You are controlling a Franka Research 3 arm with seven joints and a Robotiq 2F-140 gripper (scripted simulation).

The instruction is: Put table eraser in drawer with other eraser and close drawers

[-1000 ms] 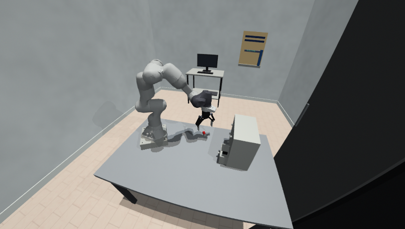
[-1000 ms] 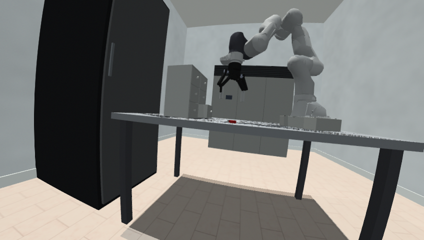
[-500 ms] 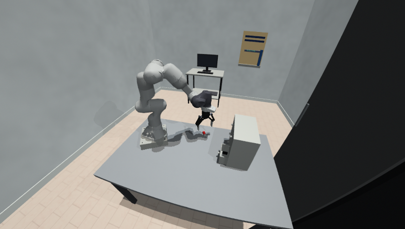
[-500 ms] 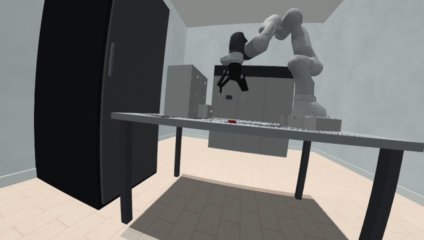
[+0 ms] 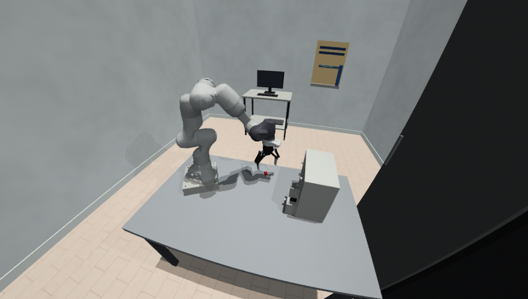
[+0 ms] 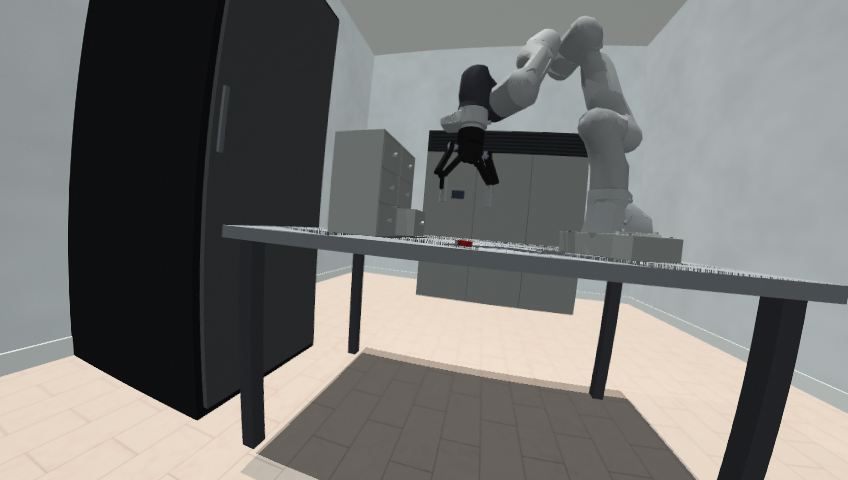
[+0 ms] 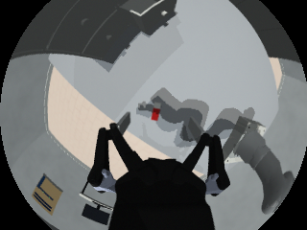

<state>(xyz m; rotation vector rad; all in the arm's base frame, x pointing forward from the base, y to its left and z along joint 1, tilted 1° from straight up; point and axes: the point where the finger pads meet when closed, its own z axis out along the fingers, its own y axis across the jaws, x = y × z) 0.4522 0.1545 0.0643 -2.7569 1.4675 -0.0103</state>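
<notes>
The red eraser is 2 cm to the left of my hand and 12 cm below it.
</notes>
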